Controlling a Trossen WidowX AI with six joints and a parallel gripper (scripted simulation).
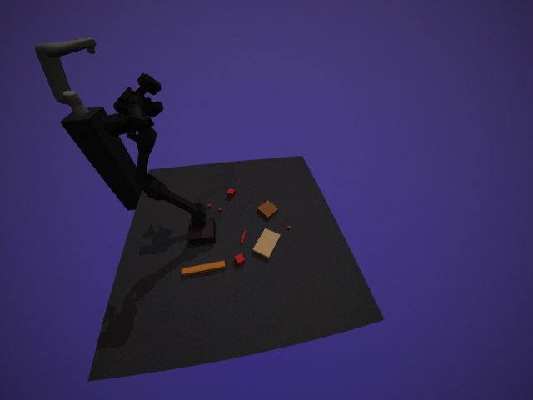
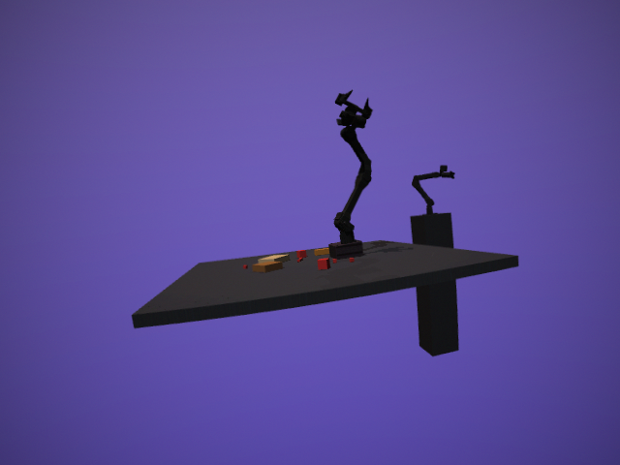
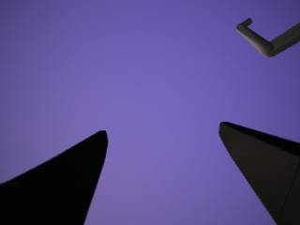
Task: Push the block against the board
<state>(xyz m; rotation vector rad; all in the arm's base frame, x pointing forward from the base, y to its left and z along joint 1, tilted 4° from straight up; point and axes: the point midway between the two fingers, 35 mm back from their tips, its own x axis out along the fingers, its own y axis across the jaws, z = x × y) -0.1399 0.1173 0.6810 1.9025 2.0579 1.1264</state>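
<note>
My gripper tip is now 340 mm short of the red stick, 240 mm to the left of it and 760 mm above it. From my gripper tip the other things lie so: flat tan block (480 mm ahead, 300 mm to the right, 760 mm below); brown square slab (510 mm ahead, 60 mm to the right, 760 mm below); long orange board (130 mm ahead, 410 mm to the right, 760 mm below).
</note>
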